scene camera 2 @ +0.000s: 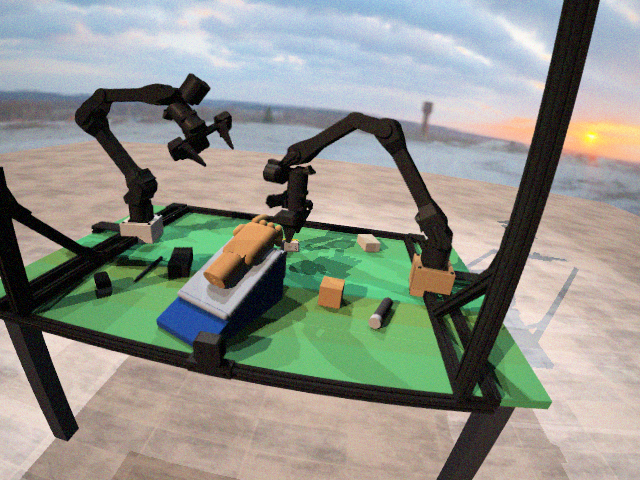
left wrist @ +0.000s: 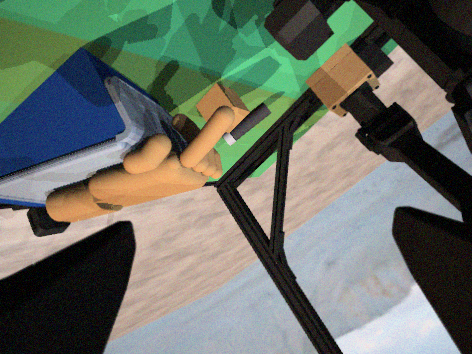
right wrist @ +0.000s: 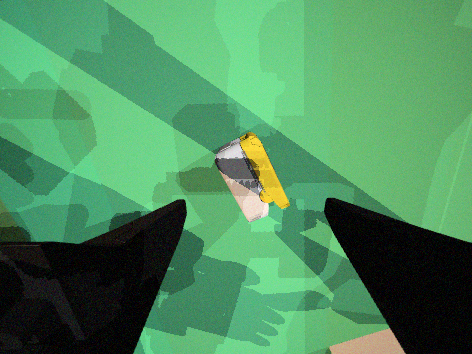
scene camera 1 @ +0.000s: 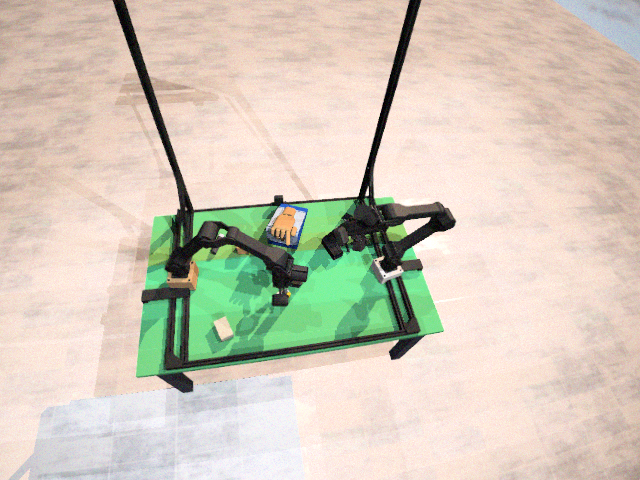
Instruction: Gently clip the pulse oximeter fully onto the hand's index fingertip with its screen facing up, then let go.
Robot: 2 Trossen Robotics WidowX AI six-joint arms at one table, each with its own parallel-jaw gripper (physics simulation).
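Frame: origin at the left arm's base, x ahead, y left, z up, level; metres.
Seen in the pictures: left gripper, fingertip midpoint: [scene camera 2: 219,157] [left wrist: 264,227] [scene camera 1: 328,234]; right gripper, fingertip midpoint: [scene camera 2: 292,237] [right wrist: 255,205] [scene camera 1: 280,292]; left arm's base at its link origin: [scene camera 2: 141,219] [scene camera 1: 388,265]; right arm's base at its link origin: [scene camera 2: 434,263] [left wrist: 355,96] [scene camera 1: 180,271].
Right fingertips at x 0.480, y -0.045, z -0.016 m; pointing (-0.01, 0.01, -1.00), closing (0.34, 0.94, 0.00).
Observation:
Pixels of each thing's middle, then the offset from my right fingertips to it. "pt": a spot on its surface instead.
- pulse oximeter at the middle of its body: [right wrist: 252,176] [scene camera 2: 289,245] dy +0.004, dx -0.009, dz -0.027 m
- blue wedge support at a spot on its surface: [scene camera 2: 268,281] pt dy -0.323, dx -0.060, dz +0.029 m
- orange cube at the middle of its body: [left wrist: 223,108] [scene camera 2: 331,292] dy -0.279, dx +0.084, dz -0.018 m
- dark flashlight at the middle of its body: [left wrist: 246,124] [scene camera 2: 381,312] dy -0.339, dx +0.190, dz -0.030 m
- black box at the middle of its body: [scene camera 2: 181,261] [scene camera 1: 332,247] dy -0.147, dx -0.298, dz -0.025 m
- pen at the middle of its body: [scene camera 2: 148,268] dy -0.174, dx -0.378, dz -0.038 m
- cream block at the middle of its body: [scene camera 2: 368,242] [scene camera 1: 223,329] dy +0.062, dx +0.256, dz -0.028 m
The pulse oximeter [scene camera 2: 291,246] [right wrist: 267,172], white with a yellow half, lies on the green table and appears to be on its side. My right gripper [scene camera 1: 281,295] [scene camera 2: 290,235] [right wrist: 255,205] is open and empty, pointing down low over it; in the right wrist view the oximeter shows between and just beyond the fingertips. The hand [scene camera 1: 284,222] [scene camera 2: 250,241] [left wrist: 145,185] rests palm down on a sloped support, its index finger [left wrist: 207,137] stretched out past the curled fingers. My left gripper [scene camera 2: 218,157] [left wrist: 264,227] is open and empty, raised high over the table.
The blue wedge support [scene camera 2: 268,281] stands near the table's edge. An orange cube [scene camera 2: 330,292] and a dark flashlight [scene camera 2: 381,313] lie beside it. A black box [scene camera 2: 180,262] and pen [scene camera 2: 148,269] lie on its other side. A cream block [scene camera 1: 223,329] [scene camera 2: 368,242] lies beyond the oximeter.

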